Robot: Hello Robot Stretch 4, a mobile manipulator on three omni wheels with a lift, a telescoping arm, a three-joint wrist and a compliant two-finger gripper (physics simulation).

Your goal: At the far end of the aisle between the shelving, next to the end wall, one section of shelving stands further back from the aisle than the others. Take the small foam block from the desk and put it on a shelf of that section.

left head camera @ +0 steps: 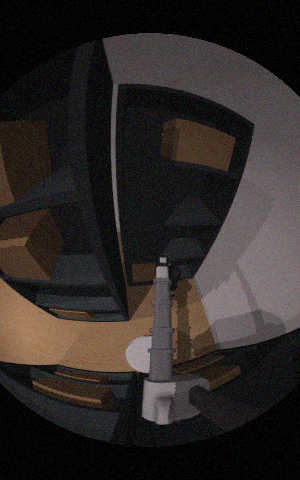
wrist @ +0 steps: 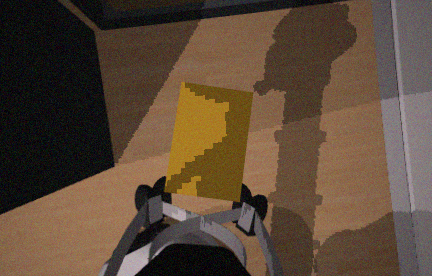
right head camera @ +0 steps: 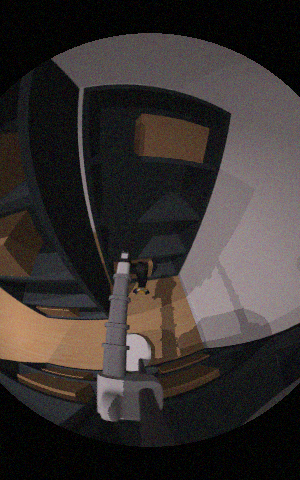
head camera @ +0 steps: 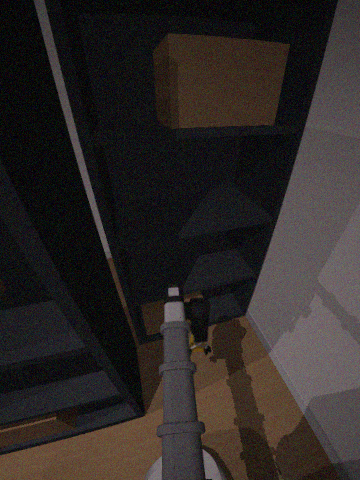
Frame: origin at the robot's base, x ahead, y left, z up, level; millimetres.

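Seen in the pictures: gripper, fingertip midpoint: (wrist: 202, 196) (right head camera: 140, 292) (head camera: 197, 352); robot's base at its link origin: (left head camera: 146, 352) (right head camera: 130, 350).
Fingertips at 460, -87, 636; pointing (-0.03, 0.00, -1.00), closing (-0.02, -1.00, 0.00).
Note:
Pixels of each thing's middle, then the offset from my fingertips to it, as dx, dy, dz. "spot": a spot on its surface instead.
- yellow foam block at the middle of its body: (wrist: 209, 143) (head camera: 196, 339) +52, -3, +16
- set-back shelving section at a spot on its surface: (head camera: 225, 215) (right head camera: 170, 211) spot: +580, -223, +327
- brown box at the middle of its body: (head camera: 214, 87) (right head camera: 168, 137) (left head camera: 196, 143) +634, -123, +919
- nearer shelving section at a spot on its surface: (left head camera: 95, 200) spot: -61, +312, +733
The yellow foam block (wrist: 210, 142) is between the fingertips of my gripper (wrist: 202, 196) (right head camera: 141, 291) in the wrist view, over wooden floor. My gripper is shut on it. In the head view the arm hides most of the block; bits of yellow show beside the arm tip. The set-back shelving section (head camera: 225, 215) (left head camera: 192, 212) (right head camera: 170, 210) is dark and stands ahead, against the end wall. The gripper is in front of its lower part, apart from its bottom edge in the wrist view. The desk does not show.
A brown box (head camera: 230, 82) (left head camera: 200, 145) (right head camera: 172, 137) sits on an upper shelf of that section, another box (head camera: 152, 317) at its bottom. A nearer shelving section (left head camera: 95, 200) (right head camera: 50, 175) projects on the left. The grey end wall (head camera: 320, 200) is close on the right.

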